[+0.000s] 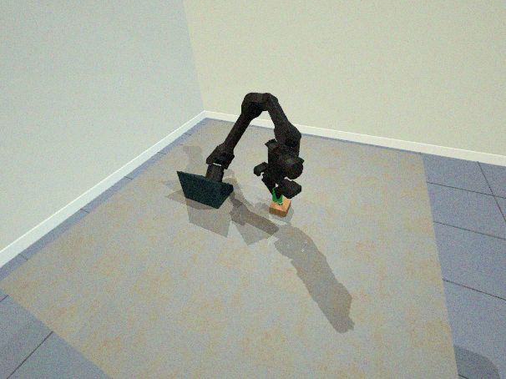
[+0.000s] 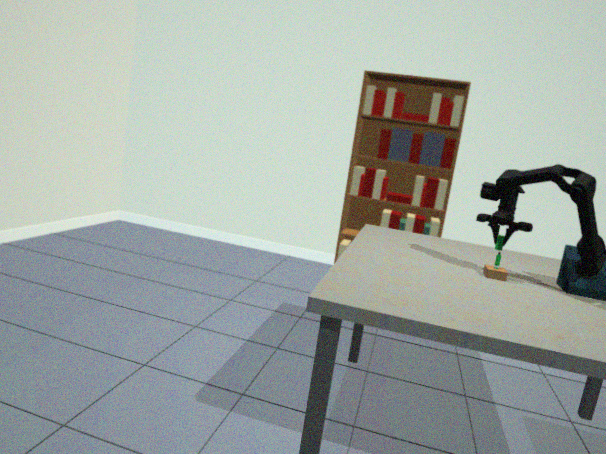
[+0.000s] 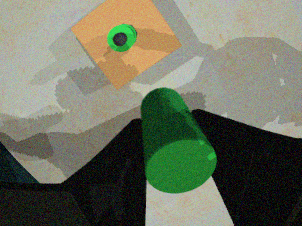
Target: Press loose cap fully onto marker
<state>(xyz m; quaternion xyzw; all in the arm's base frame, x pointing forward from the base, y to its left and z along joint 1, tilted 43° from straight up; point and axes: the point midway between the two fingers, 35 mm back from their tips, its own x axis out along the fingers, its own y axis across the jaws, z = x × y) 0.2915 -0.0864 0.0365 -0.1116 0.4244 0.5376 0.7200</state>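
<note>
Now: gripper tip 5 cm to the right of the marker and 4 cm above it. Also, from my gripper tip: green cap: 1 cm above; then block: 10 cm below, 5 cm to the left.
</note>
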